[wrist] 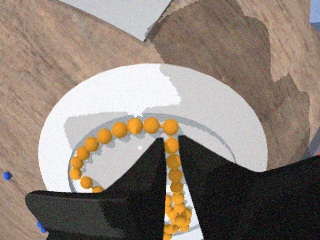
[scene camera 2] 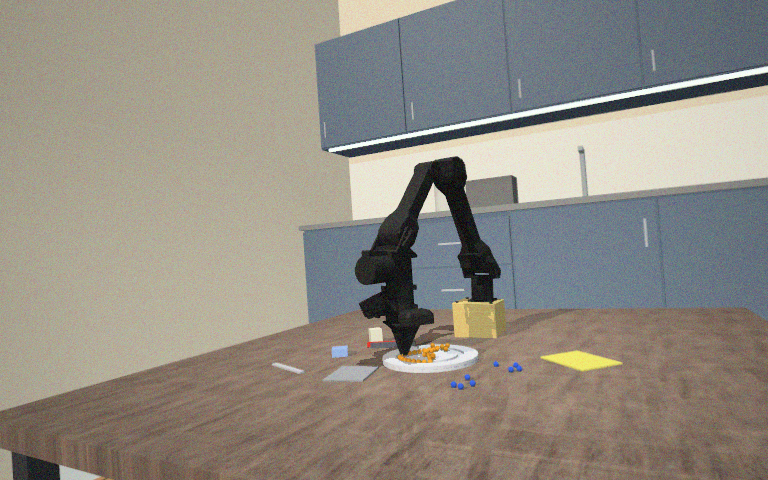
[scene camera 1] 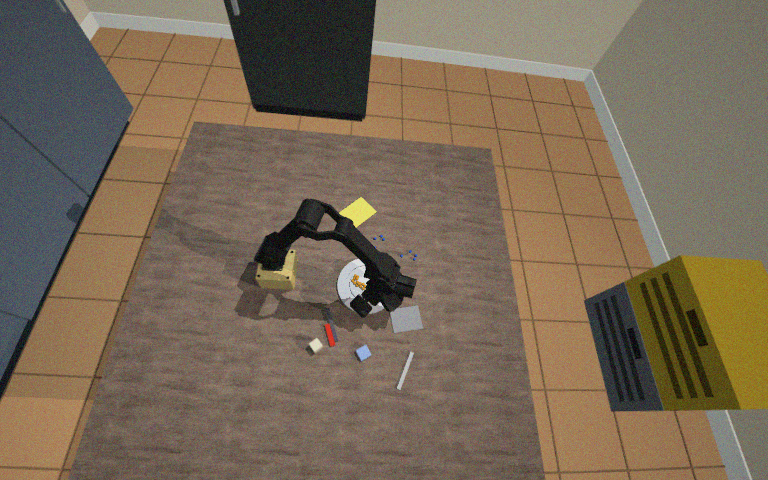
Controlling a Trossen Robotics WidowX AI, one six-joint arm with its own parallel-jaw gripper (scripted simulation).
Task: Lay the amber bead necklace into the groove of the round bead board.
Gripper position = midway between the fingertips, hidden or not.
Note:
In view: my gripper (scene camera 2: 403,354) and a yellow sheet (scene camera 2: 581,361).
My gripper is seen too in the wrist view (wrist: 171,143) and in scene camera 1 (scene camera 1: 374,297). The wrist view misses the yellow sheet: it is out of frame.

